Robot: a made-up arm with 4 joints. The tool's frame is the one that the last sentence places. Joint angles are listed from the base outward.
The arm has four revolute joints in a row. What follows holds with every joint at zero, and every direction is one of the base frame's.
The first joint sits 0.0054 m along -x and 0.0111 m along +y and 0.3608 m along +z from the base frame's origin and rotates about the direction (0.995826, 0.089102, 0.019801).
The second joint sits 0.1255 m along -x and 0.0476 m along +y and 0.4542 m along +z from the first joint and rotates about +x.
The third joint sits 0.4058 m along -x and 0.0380 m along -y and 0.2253 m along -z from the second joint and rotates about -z.
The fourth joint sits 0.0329 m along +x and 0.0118 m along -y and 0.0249 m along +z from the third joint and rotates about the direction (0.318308, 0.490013, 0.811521).
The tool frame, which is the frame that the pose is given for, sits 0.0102 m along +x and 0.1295 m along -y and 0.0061 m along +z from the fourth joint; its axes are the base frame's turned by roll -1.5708, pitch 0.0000 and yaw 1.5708 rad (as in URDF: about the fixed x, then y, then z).
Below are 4 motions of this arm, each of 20 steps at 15 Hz.
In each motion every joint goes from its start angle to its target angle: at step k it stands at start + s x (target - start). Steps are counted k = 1, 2, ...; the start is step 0. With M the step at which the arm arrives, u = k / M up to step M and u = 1 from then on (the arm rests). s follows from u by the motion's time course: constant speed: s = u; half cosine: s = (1 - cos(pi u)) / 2; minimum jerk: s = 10 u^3 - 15 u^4 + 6 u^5.
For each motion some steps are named. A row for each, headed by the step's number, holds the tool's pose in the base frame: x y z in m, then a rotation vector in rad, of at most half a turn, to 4 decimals.
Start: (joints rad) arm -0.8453 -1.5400 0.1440 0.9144
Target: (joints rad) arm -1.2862 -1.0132 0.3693 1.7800
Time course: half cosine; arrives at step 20
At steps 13, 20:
13: -0.4764 0.2926 0.7330 -1.1195 0.8582 2.1261
20: -0.4784 0.2742 0.6665 -0.9276 0.7593 2.0752

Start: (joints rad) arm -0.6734 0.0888 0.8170 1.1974
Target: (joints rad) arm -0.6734 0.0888 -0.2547 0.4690
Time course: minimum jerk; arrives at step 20
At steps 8, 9, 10, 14, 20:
8: -0.4842 0.0416 0.5423 -0.9312 -0.9580 1.6407
9: -0.4762 0.0463 0.5450 -0.9334 -0.9549 1.7022
10: -0.4681 0.0519 0.5475 -0.9355 -0.9556 1.7657
14: -0.4418 0.0765 0.5530 -0.9386 -0.9935 1.9883
20: -0.4314 0.0905 0.5538 -0.9349 -1.0330 2.0894

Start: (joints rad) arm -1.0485 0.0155 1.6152 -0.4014
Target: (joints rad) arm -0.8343 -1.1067 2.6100 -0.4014
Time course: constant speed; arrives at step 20
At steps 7, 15, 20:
7: -0.6777 0.2253 0.4688 -2.8361 0.3341 -1.1609
15: -0.6492 0.1948 0.5296 2.3849 -0.1655 1.6524
20: -0.6241 0.1731 0.5780 2.0361 0.0309 1.8659

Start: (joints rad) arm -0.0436 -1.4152 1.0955 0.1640
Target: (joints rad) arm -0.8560 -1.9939 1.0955 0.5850
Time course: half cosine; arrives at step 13
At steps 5, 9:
5: -0.6404 0.0498 0.9878 2.8154 -0.0957 -1.0134
9: -0.6452 0.3502 0.9302 2.3027 -0.4291 -0.9757

